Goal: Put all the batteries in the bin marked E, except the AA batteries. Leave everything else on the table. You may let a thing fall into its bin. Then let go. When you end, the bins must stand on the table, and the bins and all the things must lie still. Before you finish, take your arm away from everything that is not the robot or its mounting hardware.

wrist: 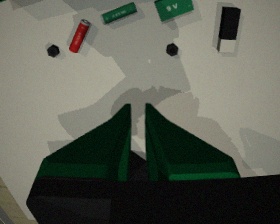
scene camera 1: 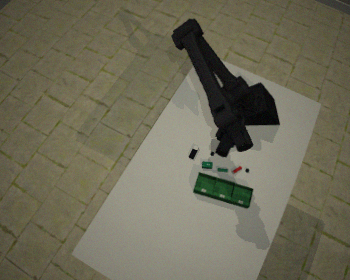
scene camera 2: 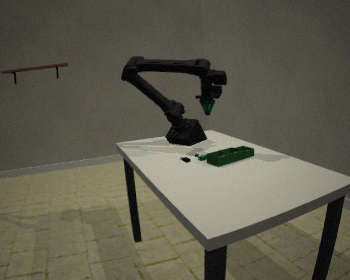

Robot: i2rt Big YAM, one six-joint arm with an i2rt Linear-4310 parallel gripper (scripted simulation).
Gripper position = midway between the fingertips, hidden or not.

In view: my gripper (wrist: 138, 112) and a green bin row (scene camera 1: 241, 196).
